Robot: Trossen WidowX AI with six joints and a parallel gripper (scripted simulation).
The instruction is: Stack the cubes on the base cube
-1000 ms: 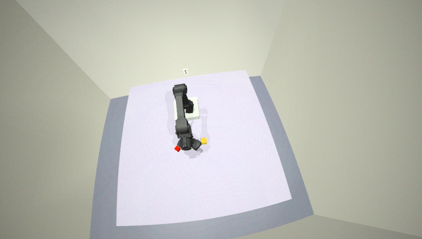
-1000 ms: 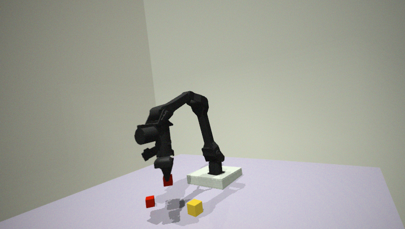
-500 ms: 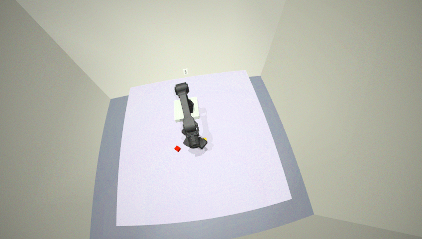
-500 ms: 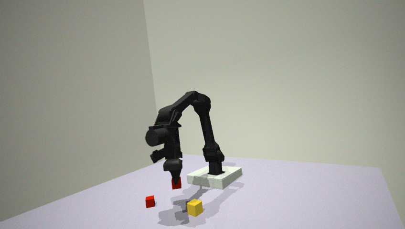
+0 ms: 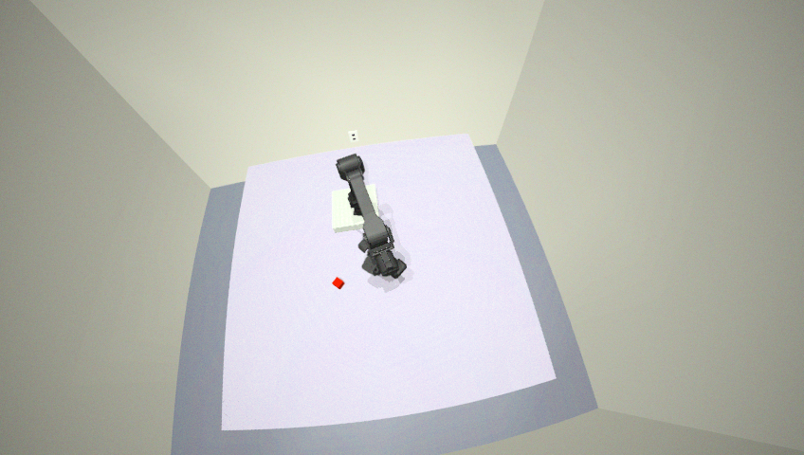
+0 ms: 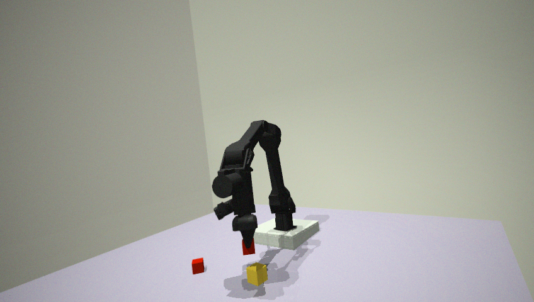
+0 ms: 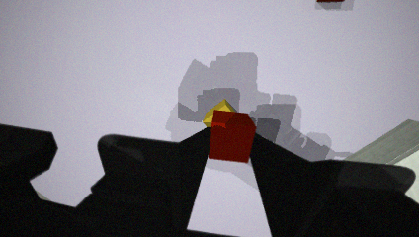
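The yellow cube is 80 mm below my gripper tip, 10 mm to the left of it and 10 mm behind it.
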